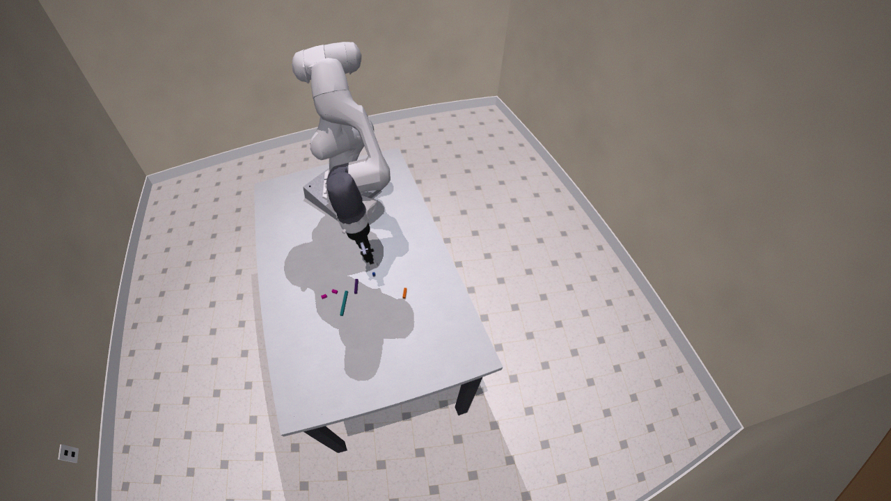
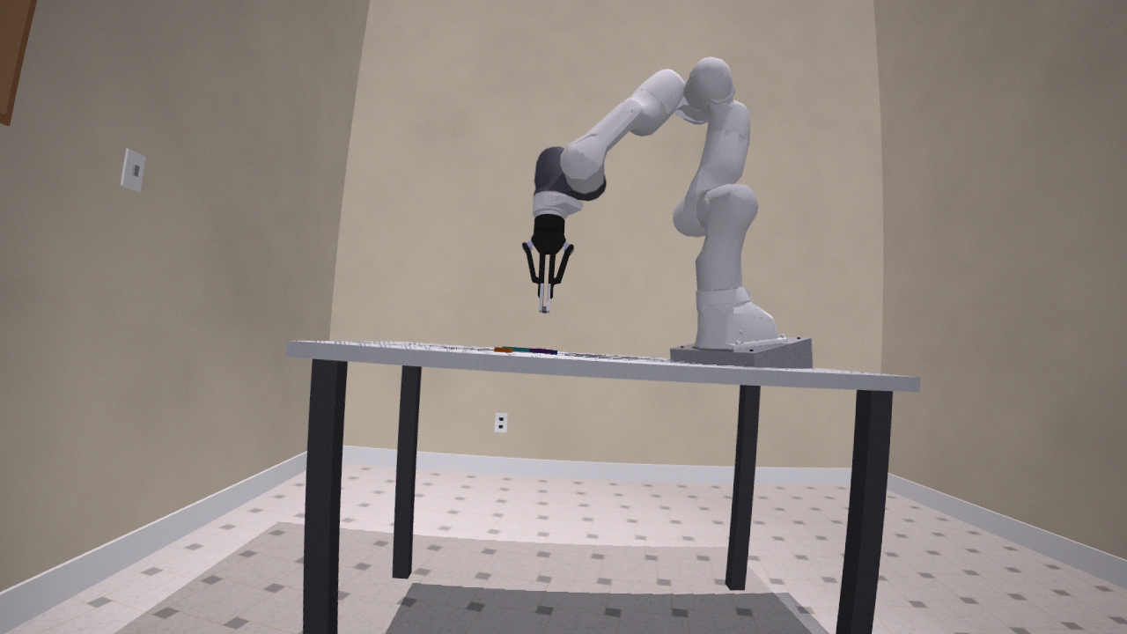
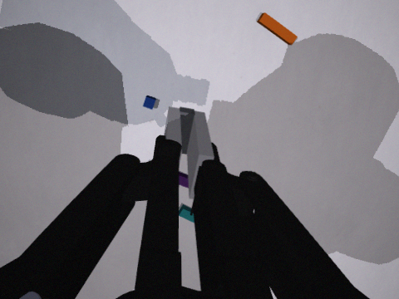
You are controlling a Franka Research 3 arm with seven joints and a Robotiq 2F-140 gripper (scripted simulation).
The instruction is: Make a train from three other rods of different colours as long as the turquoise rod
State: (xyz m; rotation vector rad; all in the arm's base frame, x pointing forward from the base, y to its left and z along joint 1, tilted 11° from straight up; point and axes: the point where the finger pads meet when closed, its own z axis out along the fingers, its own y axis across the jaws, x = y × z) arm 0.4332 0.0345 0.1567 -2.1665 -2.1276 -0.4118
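My gripper is now 3 cm past the blue rod and 13 cm above it. Round my hand: orange rod 8 cm ahead, 9 cm to the left, 13 cm below; then grey rod 3 cm below; then purple rod 7 cm to the right, 13 cm below.
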